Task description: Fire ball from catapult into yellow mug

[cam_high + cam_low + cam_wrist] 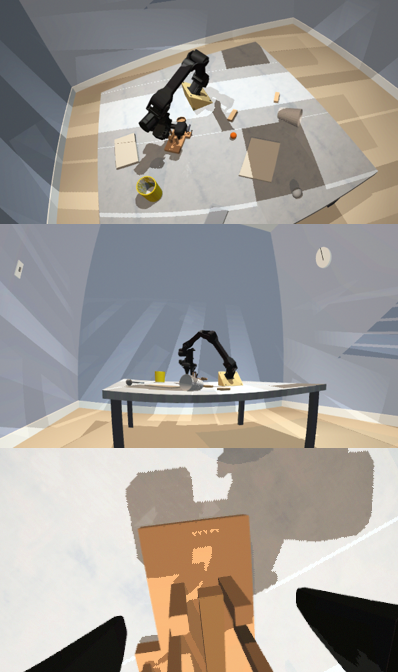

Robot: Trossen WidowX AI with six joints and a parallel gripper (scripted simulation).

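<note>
Right now my gripper tip is 27 cm to the right of the orange ball, 12 cm short of it and 6 cm above it. The rest, counted from my gripper tip: catapult (6 cm to the left, 4 cm behind, 2 cm below); then yellow mug (20 cm ahead, 19 cm to the right, 5 cm below); then flat tan board (31 cm to the left, 30 cm ahead, 7 cm below).
</note>
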